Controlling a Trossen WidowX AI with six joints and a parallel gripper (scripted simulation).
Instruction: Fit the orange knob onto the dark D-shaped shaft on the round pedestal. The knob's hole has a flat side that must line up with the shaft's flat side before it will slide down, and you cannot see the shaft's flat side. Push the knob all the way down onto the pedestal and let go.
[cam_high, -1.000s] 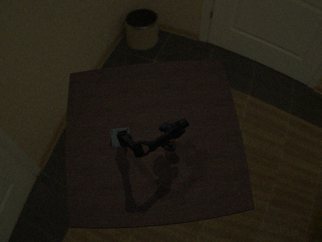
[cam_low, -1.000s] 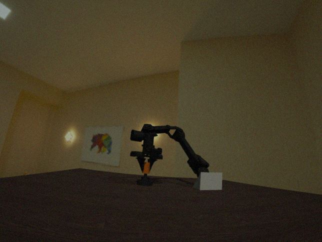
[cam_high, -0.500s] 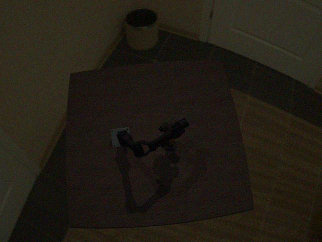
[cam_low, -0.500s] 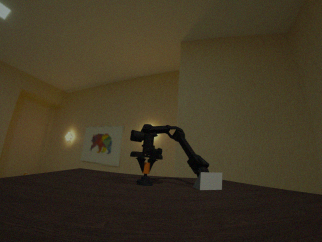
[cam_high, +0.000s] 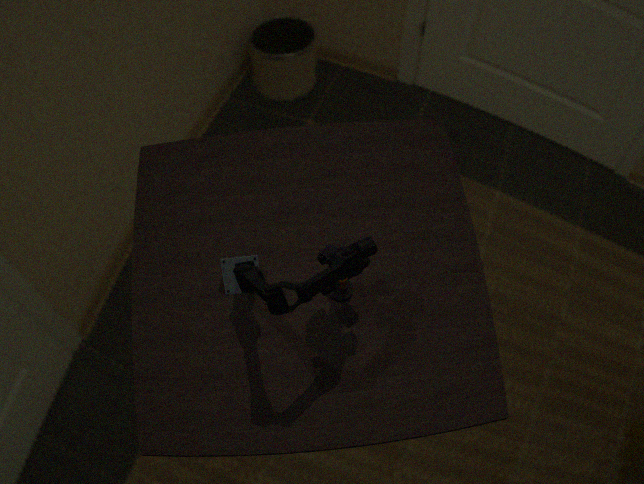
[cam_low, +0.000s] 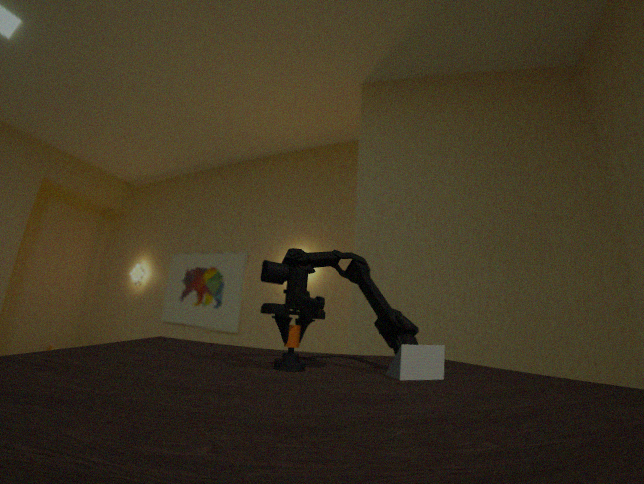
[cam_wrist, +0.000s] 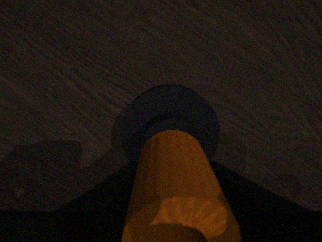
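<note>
The orange knob lies 2 cm above my gripper tip. The rest, counted from my gripper tip: dark round pedestal (4 cm below).
</note>
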